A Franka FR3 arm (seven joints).
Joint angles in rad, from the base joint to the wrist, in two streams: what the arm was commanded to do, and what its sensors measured. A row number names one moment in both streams.
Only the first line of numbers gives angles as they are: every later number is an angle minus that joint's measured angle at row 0.
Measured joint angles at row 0:
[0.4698, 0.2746, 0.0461, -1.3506, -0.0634, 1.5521, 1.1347]
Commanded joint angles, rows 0 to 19:
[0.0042, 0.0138, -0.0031, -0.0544, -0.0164, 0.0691, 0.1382]
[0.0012, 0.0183, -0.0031, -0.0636, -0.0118, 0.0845, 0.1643]
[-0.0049, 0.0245, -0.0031, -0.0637, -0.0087, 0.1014, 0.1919]
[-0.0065, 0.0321, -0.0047, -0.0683, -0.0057, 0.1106, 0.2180]
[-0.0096, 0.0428, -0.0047, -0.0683, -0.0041, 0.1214, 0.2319]
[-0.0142, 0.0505, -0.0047, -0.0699, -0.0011, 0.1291, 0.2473]
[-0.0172, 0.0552, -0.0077, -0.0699, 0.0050, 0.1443, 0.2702]
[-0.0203, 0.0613, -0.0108, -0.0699, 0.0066, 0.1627, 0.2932]
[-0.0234, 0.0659, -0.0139, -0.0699, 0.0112, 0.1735, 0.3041]
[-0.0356, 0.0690, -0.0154, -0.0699, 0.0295, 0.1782, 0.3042]
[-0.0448, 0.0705, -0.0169, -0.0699, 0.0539, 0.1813, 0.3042]
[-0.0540, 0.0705, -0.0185, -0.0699, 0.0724, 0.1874, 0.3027]
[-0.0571, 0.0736, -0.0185, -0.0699, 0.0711, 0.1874, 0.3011]
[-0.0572, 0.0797, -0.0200, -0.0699, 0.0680, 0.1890, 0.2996]
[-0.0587, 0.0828, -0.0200, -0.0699, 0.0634, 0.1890, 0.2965]
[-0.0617, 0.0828, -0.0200, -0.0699, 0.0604, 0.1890, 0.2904]
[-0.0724, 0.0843, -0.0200, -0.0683, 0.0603, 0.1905, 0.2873]
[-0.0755, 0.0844, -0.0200, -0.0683, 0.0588, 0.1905, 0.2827]
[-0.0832, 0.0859, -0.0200, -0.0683, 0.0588, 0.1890, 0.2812]
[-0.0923, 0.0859, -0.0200, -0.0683, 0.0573, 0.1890, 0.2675]
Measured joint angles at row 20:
[-0.0620, 0.0838, -0.0294, -0.0617, 0.0442, 0.1673, 0.2831]
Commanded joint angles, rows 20 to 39:
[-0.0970, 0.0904, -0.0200, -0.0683, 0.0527, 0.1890, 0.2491]
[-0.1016, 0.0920, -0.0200, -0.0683, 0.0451, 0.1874, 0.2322]
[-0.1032, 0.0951, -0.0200, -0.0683, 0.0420, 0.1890, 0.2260]
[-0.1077, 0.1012, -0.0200, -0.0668, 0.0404, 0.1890, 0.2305]
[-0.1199, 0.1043, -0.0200, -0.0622, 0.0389, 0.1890, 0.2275]
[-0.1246, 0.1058, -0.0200, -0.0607, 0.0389, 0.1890, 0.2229]
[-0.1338, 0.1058, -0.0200, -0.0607, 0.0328, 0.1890, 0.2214]
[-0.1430, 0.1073, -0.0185, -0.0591, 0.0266, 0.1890, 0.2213]
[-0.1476, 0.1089, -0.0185, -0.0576, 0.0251, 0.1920, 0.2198]
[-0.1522, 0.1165, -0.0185, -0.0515, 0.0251, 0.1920, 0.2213]
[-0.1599, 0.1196, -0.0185, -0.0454, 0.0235, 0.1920, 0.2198]
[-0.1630, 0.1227, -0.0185, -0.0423, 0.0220, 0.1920, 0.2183]
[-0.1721, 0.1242, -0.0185, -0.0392, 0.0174, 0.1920, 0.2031]
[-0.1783, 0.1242, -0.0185, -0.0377, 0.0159, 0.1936, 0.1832]
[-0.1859, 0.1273, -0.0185, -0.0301, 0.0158, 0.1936, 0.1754]
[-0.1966, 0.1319, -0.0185, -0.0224, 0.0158, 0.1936, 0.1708]
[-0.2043, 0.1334, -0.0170, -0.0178, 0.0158, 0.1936, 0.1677]
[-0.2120, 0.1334, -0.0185, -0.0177, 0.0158, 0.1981, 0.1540]
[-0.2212, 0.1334, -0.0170, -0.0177, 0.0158, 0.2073, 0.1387]
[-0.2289, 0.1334, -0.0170, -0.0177, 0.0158, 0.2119, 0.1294]
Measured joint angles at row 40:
[-0.1925, 0.1141, -0.0300, -0.0435, 0.0335, 0.1878, 0.1772]
